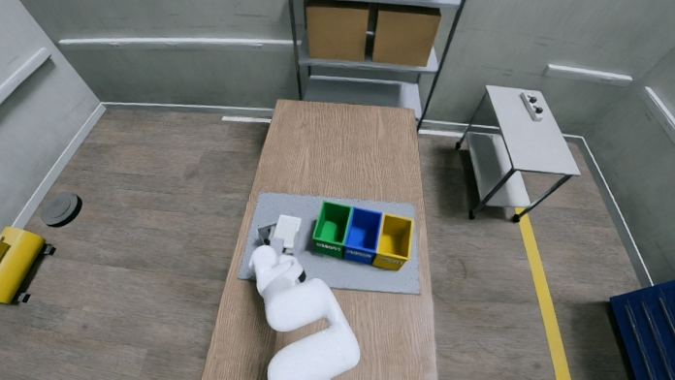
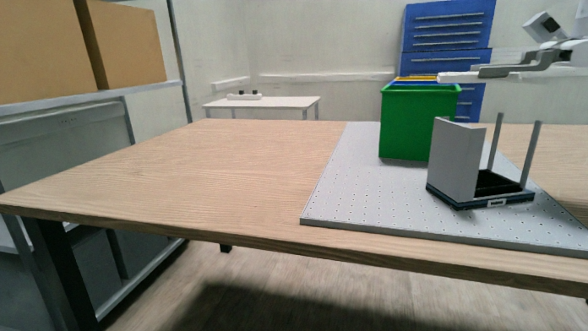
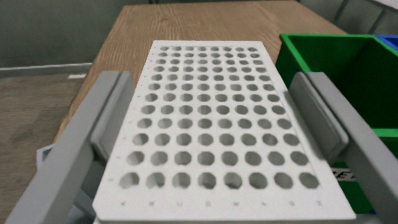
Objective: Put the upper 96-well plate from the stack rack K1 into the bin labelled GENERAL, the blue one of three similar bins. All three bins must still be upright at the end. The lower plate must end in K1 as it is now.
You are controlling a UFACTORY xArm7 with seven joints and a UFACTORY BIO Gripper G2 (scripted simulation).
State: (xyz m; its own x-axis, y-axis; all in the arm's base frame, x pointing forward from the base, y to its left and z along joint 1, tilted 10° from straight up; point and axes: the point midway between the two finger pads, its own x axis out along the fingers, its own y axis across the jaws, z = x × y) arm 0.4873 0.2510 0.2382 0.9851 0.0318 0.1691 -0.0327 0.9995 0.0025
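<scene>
My gripper is now 120 mm short of the blue general bin, 290 mm to the left of it and 140 mm above it. The rest, counted from my hand: green bin: 120 mm ahead, 160 mm to the right, 140 mm below; then dark plate: 70 mm to the left, 200 mm below; then white 96-well plate: 20 mm ahead, 10 mm below.
</scene>
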